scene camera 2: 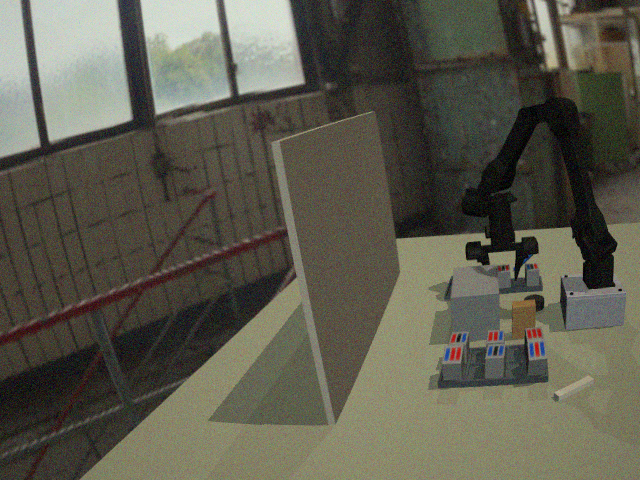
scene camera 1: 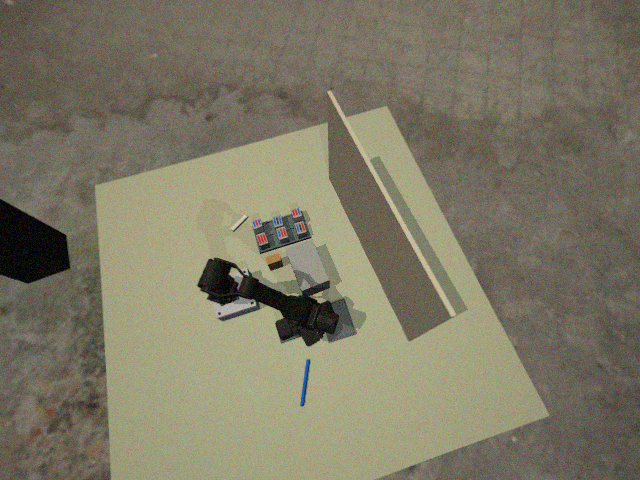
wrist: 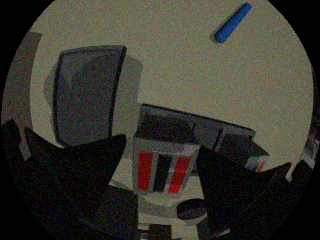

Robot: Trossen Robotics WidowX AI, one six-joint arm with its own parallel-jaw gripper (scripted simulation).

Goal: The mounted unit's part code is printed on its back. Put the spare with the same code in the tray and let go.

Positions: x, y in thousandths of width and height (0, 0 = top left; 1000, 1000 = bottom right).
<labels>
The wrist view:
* my gripper: 505, 606
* striped block: 761, 631
</labels>
